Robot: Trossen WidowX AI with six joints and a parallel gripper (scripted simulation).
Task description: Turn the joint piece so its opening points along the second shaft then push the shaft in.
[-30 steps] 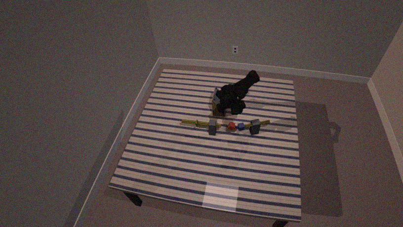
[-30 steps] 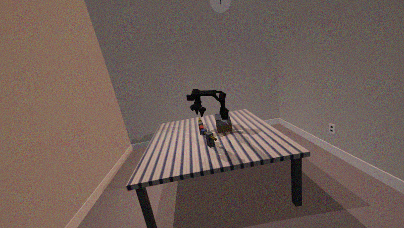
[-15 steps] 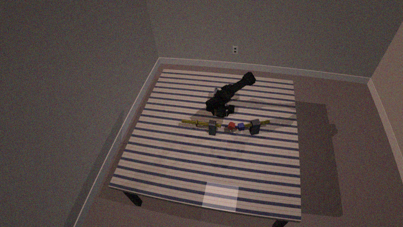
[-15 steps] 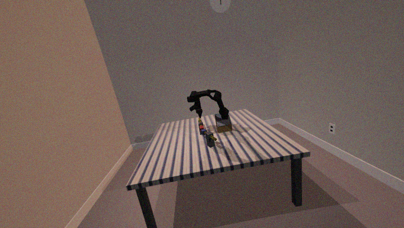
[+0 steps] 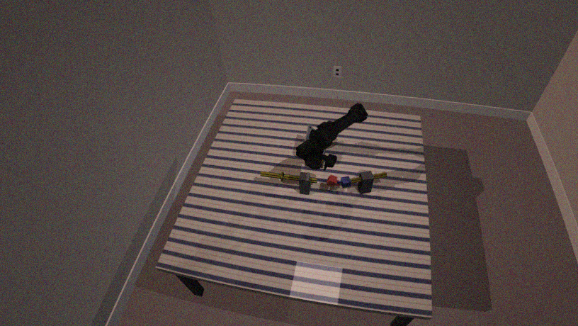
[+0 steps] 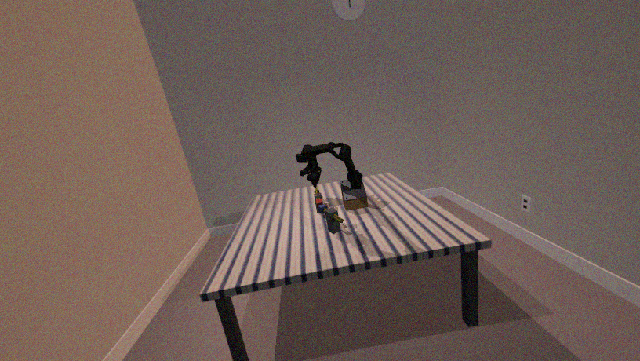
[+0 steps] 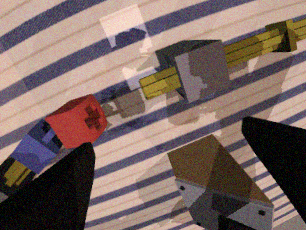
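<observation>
My gripper tip is now 90 mm to the right of the red square joint piece, 90 mm above it and 10 mm past it.
</observation>
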